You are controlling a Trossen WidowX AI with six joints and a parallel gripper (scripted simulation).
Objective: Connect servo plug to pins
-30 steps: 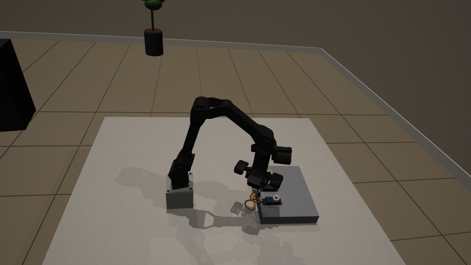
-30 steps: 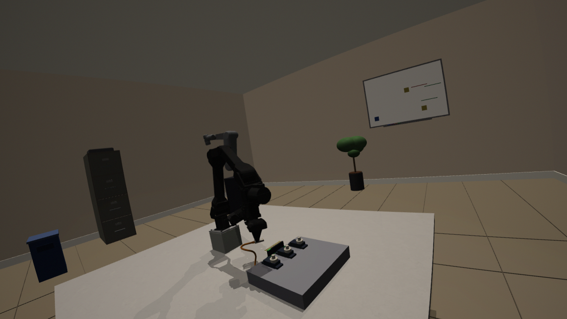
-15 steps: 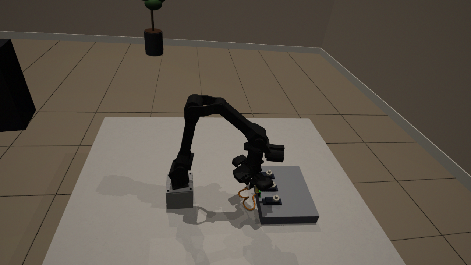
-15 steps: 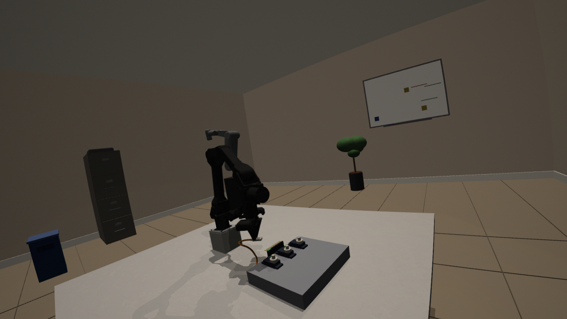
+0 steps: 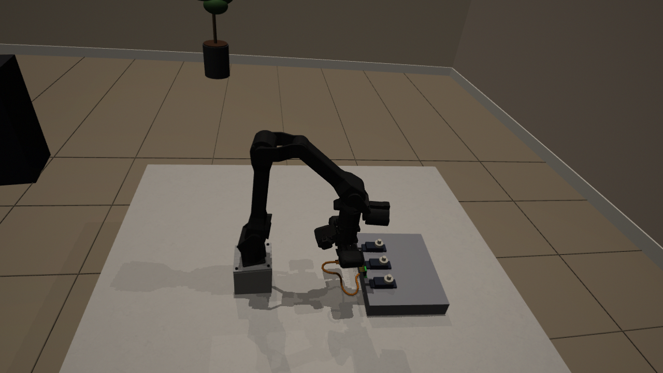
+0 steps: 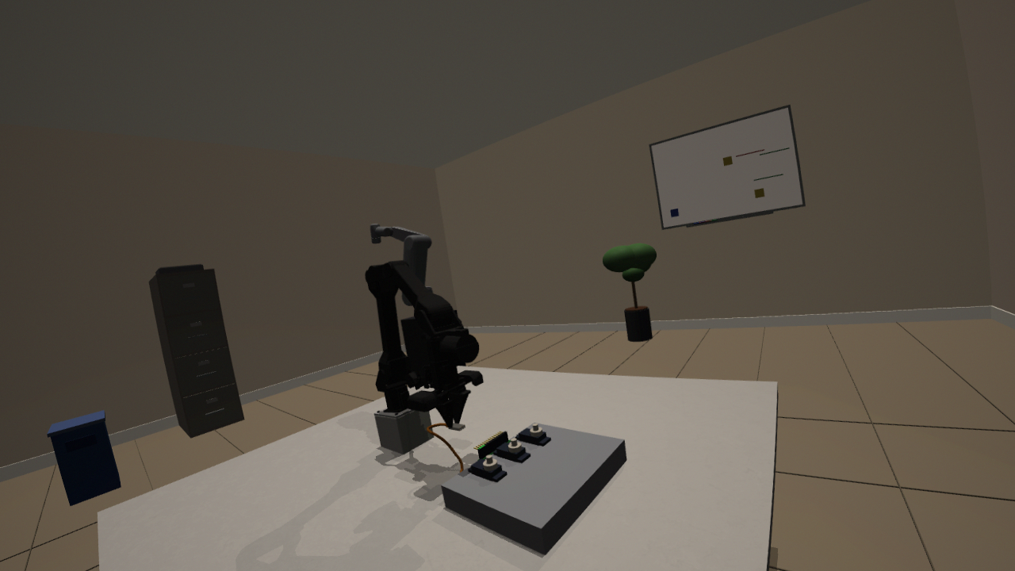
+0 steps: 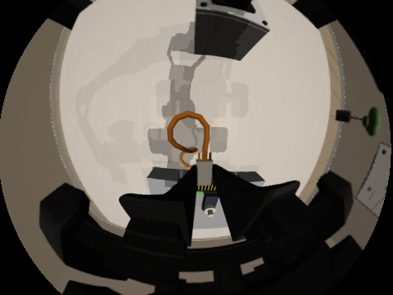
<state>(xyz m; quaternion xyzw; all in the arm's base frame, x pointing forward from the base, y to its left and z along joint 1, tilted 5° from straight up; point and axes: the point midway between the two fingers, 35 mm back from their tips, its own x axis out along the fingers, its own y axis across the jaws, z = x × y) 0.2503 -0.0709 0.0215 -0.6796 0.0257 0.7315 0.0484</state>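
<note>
The green mark is 8 cm ahead of my gripper tip, 1 cm to the right of it and 4 cm below it. Round my gripper tip: grey holder: 24 cm ahead, 1 cm to the right, 8 cm below; pin row: 8 cm ahead, 2 cm to the left, 5 cm below.
</note>
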